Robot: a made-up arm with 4 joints. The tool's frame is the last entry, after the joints.
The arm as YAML. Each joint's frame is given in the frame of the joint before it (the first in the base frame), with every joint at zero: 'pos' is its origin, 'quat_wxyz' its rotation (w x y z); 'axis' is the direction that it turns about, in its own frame. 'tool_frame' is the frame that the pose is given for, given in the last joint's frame.
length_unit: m
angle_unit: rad
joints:
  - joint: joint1
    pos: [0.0, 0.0, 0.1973]
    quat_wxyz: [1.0, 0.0, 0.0, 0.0]
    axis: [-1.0, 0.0, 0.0]
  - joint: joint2
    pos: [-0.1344, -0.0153, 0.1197]
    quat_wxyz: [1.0, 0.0, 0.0, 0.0]
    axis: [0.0, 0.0, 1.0]
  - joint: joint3
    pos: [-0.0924, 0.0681, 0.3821]
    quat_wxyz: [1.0, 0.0, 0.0, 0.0]
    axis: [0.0, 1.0, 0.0]
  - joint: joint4
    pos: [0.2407, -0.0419, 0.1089]
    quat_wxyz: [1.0, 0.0, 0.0, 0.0]
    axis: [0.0, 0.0, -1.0]
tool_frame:
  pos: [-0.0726, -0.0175, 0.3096]
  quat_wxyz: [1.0, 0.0, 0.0, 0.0]
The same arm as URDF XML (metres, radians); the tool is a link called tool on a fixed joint. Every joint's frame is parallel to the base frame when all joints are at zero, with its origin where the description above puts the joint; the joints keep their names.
<robot name="arm">
<joint name="tool_joint" type="fixed"><parent link="link4"/><child link="tool"/><origin xyz="-0.0726 -0.0175 0.3096" rpy="0 0 0"/></joint>
<joint name="joint4" type="continuous"><parent link="link3"/><child link="link4"/><origin xyz="0.2407 -0.0419 0.1089" rpy="0 0 0"/><axis xyz="0 0 -1"/></joint>
<joint name="joint3" type="continuous"><parent link="link2"/><child link="link3"/><origin xyz="-0.0924 0.0681 0.3821" rpy="0 0 0"/><axis xyz="0 1 0"/></joint>
<joint name="joint2" type="continuous"><parent link="link1"/><child link="link2"/><origin xyz="-0.1344 -0.0153 0.1197" rpy="0 0 0"/><axis xyz="0 0 1"/></joint>
<joint name="joint1" type="continuous"><parent link="base_link"/><child link="link1"/><origin xyz="0 0 0.1973" rpy="0 0 0"/><axis xyz="-1 0 0"/></joint>
<link name="base_link"/>
<link name="link1"/>
<link name="link2"/>
<link name="link3"/>
<link name="link4"/>
<link name="tool"/>
</robot>

